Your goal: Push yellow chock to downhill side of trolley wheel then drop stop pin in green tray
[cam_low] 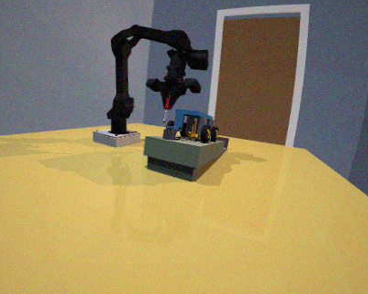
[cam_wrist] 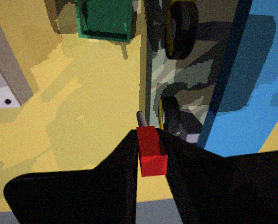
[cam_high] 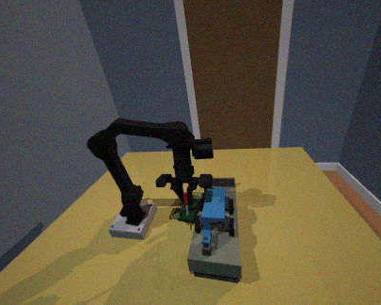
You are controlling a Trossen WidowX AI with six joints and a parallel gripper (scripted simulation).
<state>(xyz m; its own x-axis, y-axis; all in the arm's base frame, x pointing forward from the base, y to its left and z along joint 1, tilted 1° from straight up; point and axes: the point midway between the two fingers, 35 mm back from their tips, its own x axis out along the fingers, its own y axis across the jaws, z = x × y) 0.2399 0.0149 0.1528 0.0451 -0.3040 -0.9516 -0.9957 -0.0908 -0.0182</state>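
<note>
Now: gripper tip 40 mm past the green tray, 110 mm to the right of it and 170 mm above it. The rest, counted from my gripper tip: red-headed stop pin right at my gripper tip; then blue trolley 90 mm ahead, 30 mm to the left, 50 mm below; then yellow chock 40 mm ahead, 110 mm to the left, 80 mm below.
</note>
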